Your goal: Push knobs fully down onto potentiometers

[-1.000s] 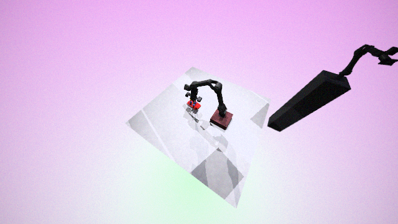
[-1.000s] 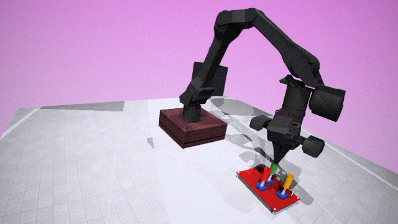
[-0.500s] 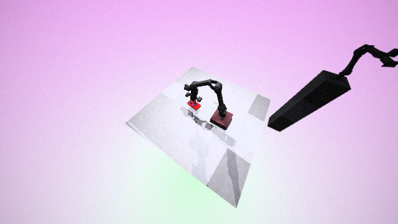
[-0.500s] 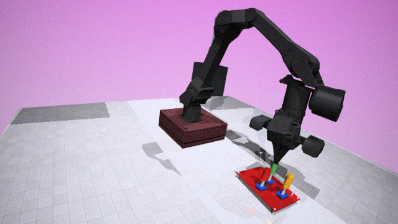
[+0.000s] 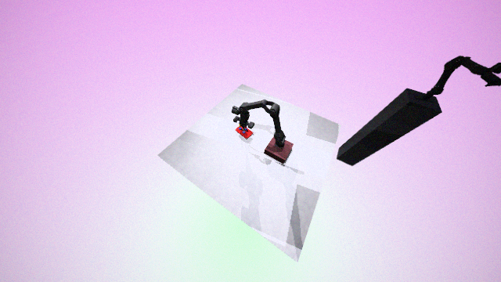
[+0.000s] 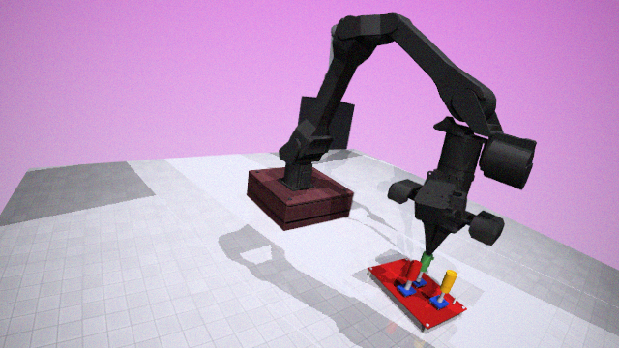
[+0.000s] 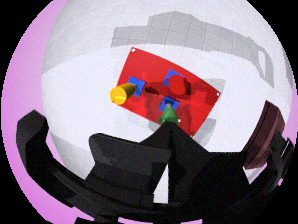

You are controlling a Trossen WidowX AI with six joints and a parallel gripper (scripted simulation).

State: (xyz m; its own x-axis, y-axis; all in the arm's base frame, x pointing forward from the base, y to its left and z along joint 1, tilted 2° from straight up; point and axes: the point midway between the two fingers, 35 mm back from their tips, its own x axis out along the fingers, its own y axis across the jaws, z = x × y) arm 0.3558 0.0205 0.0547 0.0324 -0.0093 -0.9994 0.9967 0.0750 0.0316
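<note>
Now: gripper tip 6 cm short of the yellow knob, 2 cm to the left of it and 2 cm above it. From my gripper tip the other things lie so: green knob: 1 cm below.
</note>
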